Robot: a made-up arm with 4 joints.
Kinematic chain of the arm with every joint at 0, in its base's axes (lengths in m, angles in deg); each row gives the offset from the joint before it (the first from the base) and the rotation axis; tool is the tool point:
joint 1: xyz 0 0 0.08 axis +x
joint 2: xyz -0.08 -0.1 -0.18 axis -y
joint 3: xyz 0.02 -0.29 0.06 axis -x
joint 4: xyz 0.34 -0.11 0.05 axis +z
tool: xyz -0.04 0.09 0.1
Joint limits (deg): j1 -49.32..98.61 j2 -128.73..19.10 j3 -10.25..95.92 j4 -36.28..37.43
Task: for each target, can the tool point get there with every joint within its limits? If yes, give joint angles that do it. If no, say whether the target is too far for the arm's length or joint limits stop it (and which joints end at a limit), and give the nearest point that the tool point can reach.
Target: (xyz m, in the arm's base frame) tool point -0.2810 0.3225 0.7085
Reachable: no: joint limits stop it (at a limit: joint 1, joint 2, joint 4) | nearest point 0.1063 -0.1484 0.4337 | short by 0.669 m
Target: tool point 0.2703 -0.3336 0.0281
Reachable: yes | joints -29.33 -29.20 63.08 0.17
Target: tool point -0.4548 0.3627 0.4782
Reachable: no: joint limits stop it (at a limit: joint 1, joint 2, joint 3, joint 4) | nearest point -0.2730 0.5437 -0.0798 | short by 0.614 m
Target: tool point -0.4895 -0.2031 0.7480
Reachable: no: joint limits stop it (at a limit: joint 1, joint 2, joint 4) | nearest point 0.1110 -0.2216 0.4979 | short by 0.651 m
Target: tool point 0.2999 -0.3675 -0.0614
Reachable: yes | joints 0.46 -27.07 15.84 0.41
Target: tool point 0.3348 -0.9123 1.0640
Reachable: no: too far | nearest point 0.2414 -0.3723 0.3910 | short by 0.868 m
